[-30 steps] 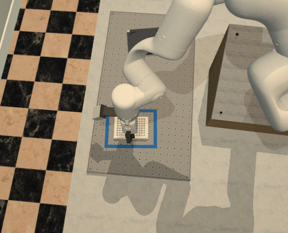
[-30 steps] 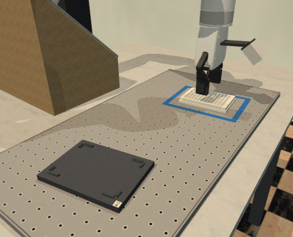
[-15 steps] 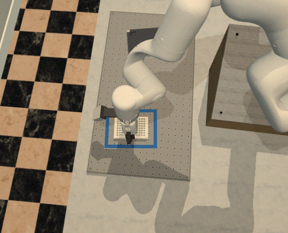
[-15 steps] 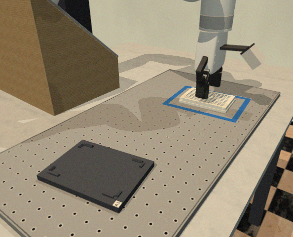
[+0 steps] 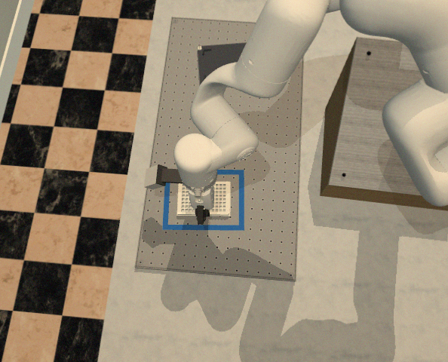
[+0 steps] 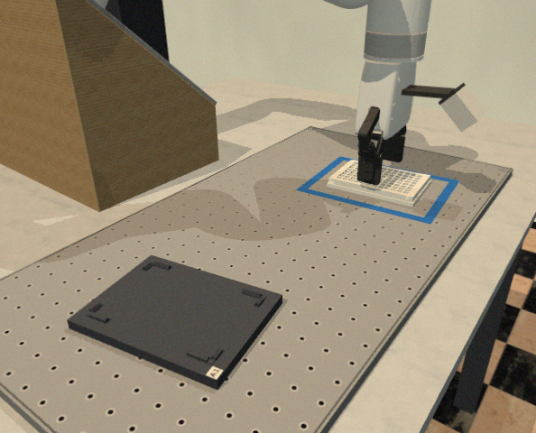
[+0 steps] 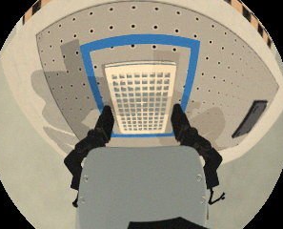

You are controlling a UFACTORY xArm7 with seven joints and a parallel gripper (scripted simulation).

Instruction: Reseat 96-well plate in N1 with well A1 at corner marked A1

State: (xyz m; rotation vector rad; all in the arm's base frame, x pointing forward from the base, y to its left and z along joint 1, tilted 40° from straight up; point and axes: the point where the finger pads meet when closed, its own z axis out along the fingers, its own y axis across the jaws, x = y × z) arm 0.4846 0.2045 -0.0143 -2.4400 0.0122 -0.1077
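My gripper is now 30 mm above the white 96-well plate. The rest, counted from my hand: dark plate nest N1: 50 mm behind, 380 mm to the right, 30 mm below; A1 label: 30 mm ahead, 420 mm to the right, 20 mm below.
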